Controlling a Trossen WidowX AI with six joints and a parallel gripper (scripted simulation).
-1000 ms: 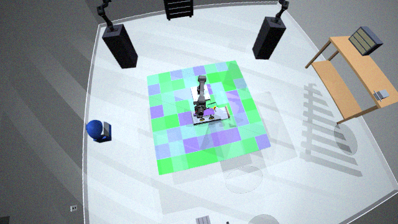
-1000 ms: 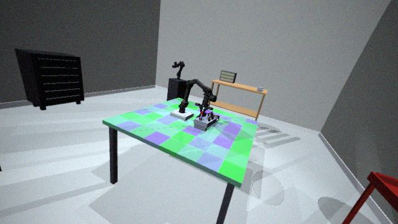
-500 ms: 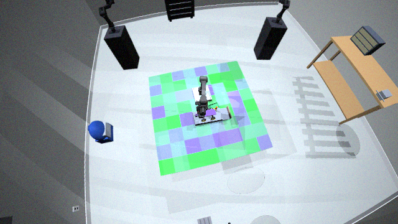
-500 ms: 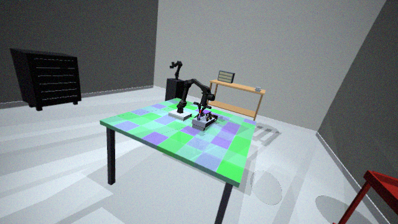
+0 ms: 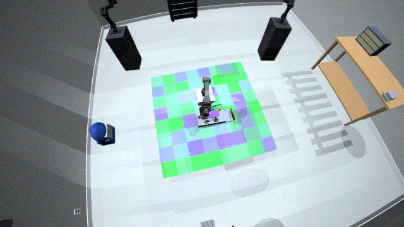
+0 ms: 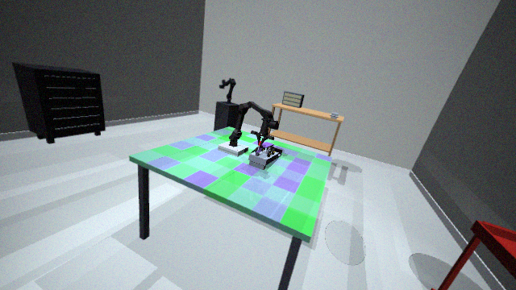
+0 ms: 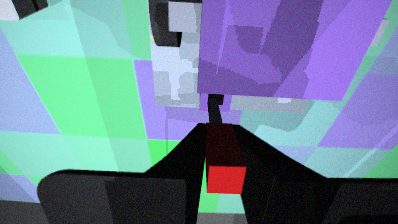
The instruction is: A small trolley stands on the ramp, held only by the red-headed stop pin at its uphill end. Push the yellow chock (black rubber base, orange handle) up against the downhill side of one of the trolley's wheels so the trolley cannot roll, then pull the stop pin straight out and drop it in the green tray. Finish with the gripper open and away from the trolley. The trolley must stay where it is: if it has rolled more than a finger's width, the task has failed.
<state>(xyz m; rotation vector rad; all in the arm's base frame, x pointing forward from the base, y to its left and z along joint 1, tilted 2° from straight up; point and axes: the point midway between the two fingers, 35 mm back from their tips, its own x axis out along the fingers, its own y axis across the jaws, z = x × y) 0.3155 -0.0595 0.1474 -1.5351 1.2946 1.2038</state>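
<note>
My gripper tip is 7 cm past the yellow chock, 19 cm to the right of it and 8 cm above it. From my gripper tip the other things lie so: brown block: 4 cm behind, 38 cm to the left, 14 cm below; then purple trolley: 11 cm to the left, 5 cm below; then stop pin: right at my gripper tip.
</note>
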